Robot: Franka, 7 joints.
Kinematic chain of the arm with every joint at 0, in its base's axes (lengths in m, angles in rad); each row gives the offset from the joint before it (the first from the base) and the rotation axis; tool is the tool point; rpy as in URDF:
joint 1: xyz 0 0 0.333 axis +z
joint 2: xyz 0 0 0 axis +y
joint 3: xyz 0 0 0.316 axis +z
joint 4: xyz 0.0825 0 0 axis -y
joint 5: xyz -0.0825 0 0.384 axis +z
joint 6: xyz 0 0 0 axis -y
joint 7: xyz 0.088 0 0 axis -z
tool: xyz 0 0 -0.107 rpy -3.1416 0 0
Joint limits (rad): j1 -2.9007..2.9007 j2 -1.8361..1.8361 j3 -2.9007..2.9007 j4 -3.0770..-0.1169 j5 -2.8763..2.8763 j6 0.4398..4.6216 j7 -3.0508..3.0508
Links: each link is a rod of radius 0.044 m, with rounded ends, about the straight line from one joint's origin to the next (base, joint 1, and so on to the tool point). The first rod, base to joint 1, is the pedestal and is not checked.
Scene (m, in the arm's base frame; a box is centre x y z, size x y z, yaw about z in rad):
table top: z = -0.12
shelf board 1: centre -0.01 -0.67 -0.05 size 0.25 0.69 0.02 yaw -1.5
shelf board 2: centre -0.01 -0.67 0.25 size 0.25 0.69 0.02 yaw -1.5
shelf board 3: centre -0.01 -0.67 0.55 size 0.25 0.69 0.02 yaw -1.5
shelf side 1: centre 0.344 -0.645 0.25 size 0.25 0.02 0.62 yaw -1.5
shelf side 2: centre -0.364 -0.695 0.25 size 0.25 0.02 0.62 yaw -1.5
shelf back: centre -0 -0.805 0.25 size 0.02 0.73 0.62 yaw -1.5
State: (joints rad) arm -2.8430 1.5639 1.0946 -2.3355 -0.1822 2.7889 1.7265
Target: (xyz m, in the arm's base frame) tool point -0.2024 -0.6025 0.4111
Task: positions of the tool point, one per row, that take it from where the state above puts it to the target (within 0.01 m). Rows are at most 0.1 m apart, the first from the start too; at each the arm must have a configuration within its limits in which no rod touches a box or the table.
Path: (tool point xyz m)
1: 0.0308 -0.4786 0.0958
2: -0.0329 -0.4754 0.1143
3: -0.0943 -0.4690 0.1489
4: -0.1481 -0.4581 0.1991
5: -0.1890 -0.4420 0.2625
6: -0.2131 -0.4200 0.3350
7: -0.2173 -0.3920 0.4111
8: -0.2080 -0.4732 0.3988
9: -0.1982 -0.5444 0.3990
10: -0.2024 -0.6025 0.4111

